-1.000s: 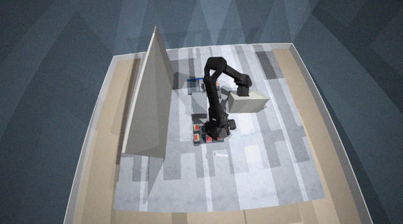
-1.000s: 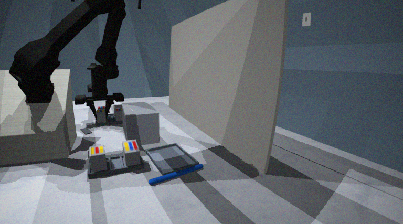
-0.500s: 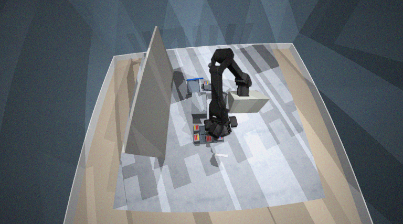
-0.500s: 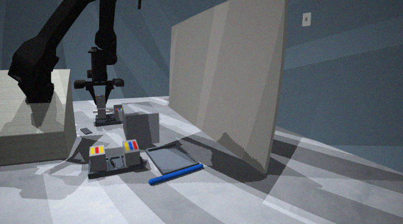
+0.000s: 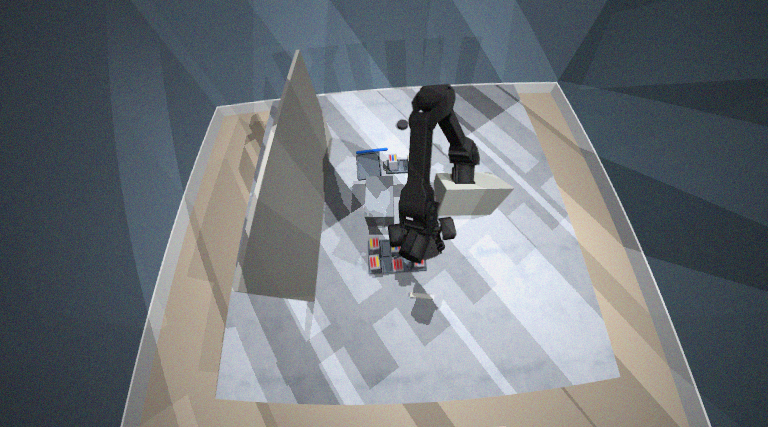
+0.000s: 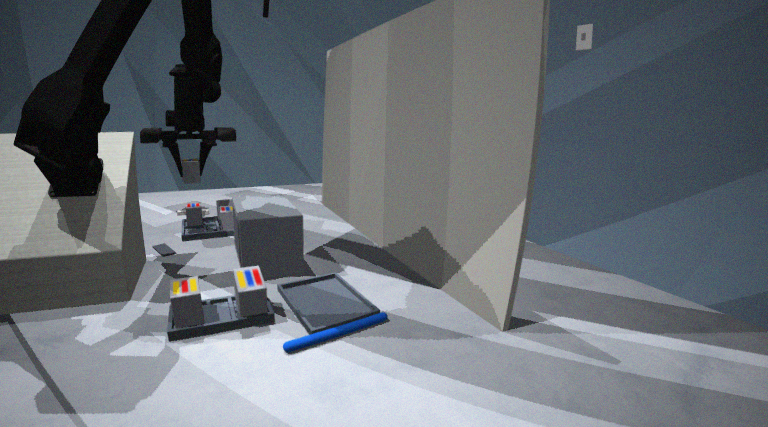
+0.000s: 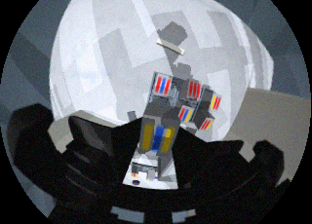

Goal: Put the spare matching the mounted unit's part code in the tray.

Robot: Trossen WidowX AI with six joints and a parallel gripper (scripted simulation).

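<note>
Right now the dark tray is 19 cm ahead of my gripper tip, 35 cm to the right of it and 12 cm below it. Round my gripper tip: rack 5 cm ahead, 35 cm to the right, 12 cm below; then grey spare 2 cm above; then grey mounted unit 13 cm ahead, 16 cm to the right, 8 cm below.
</note>
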